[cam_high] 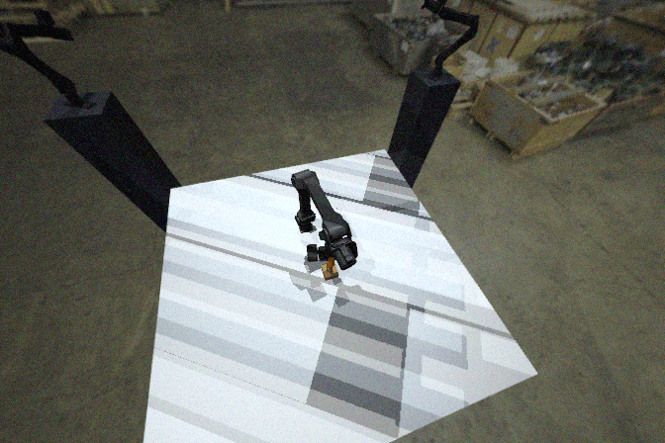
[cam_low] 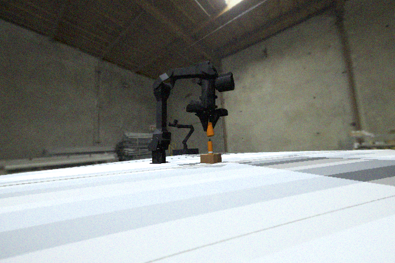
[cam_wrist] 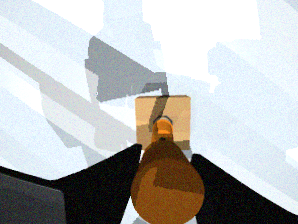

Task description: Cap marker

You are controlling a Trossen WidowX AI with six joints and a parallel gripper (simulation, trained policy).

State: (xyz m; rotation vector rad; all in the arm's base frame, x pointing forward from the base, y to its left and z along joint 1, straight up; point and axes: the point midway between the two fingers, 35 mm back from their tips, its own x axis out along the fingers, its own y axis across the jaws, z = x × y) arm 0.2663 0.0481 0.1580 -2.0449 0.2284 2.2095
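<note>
Now: the orange marker 60 mm below my gripper tip and 10 mm ahead of it. From my gripper tip the other things lie so: orange cap (10 mm ahead, 10 mm above); tan holder block (110 mm below, 10 mm ahead).
</note>
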